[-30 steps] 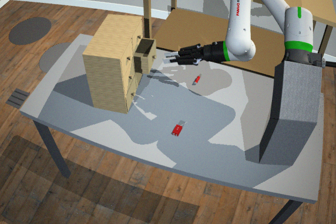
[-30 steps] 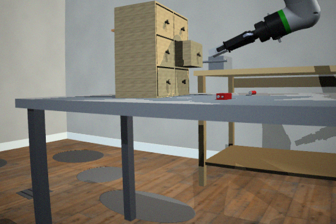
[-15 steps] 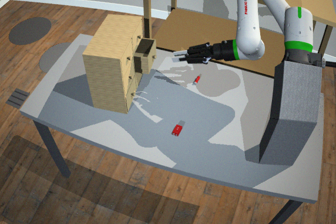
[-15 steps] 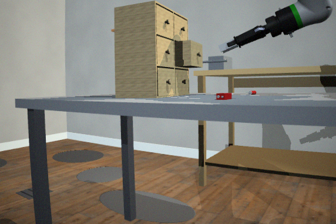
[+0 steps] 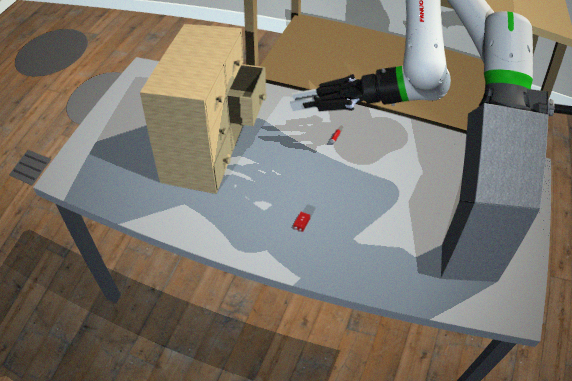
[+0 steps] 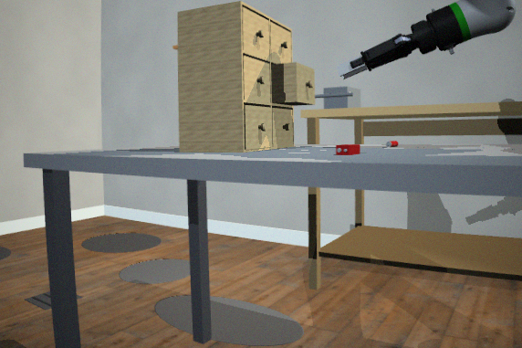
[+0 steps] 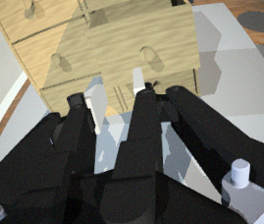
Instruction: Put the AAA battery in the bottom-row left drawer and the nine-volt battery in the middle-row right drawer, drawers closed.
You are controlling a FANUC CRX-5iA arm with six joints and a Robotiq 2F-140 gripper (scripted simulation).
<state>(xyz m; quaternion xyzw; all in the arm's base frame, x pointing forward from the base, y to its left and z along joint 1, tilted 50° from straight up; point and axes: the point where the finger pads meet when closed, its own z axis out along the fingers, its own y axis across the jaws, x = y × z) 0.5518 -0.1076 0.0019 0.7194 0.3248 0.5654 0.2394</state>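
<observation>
My hand is 8 cm past the red nine-volt battery, 25 cm to the right of it and 19 cm above it.
</observation>
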